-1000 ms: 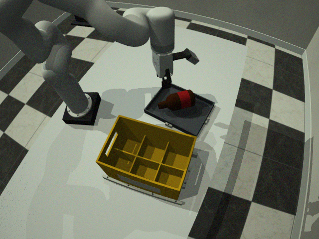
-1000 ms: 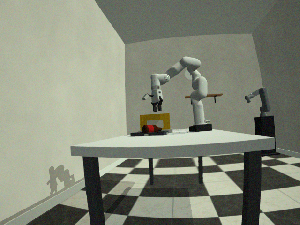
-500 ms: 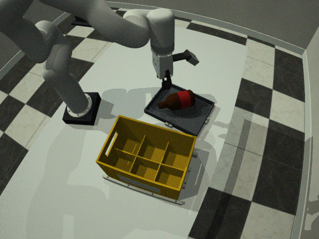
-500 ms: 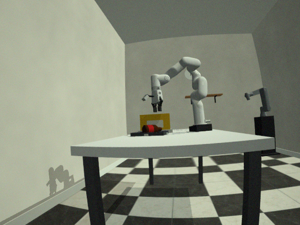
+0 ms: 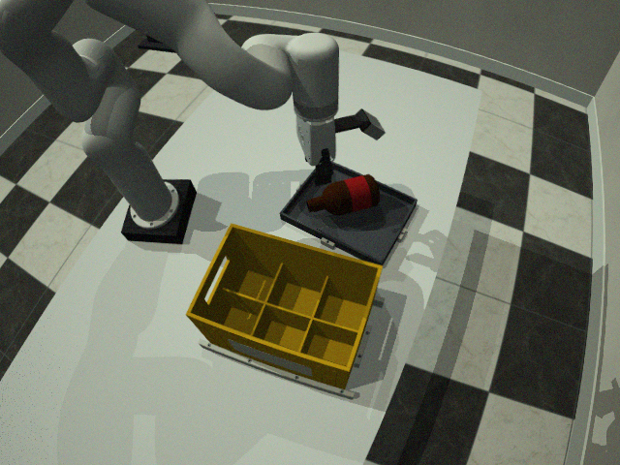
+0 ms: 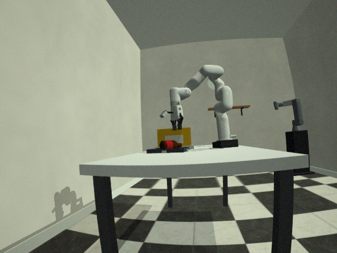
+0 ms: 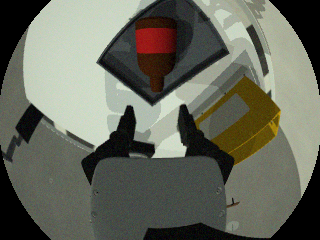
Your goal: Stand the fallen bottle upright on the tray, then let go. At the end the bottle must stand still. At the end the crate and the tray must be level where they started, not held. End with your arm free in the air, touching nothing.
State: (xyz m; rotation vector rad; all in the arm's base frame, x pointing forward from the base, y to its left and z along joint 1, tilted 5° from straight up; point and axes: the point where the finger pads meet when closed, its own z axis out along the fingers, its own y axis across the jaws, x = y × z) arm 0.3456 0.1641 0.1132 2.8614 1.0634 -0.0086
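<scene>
My gripper is now 120 mm above the brown bottle, 40 mm short of it and 30 mm to the right of it. From my hand the other things lie so: dark grey tray (150 mm below, 60 mm ahead, 30 mm to the left); yellow crate (270 mm to the right, 80 mm below, 60 mm ahead).
</scene>
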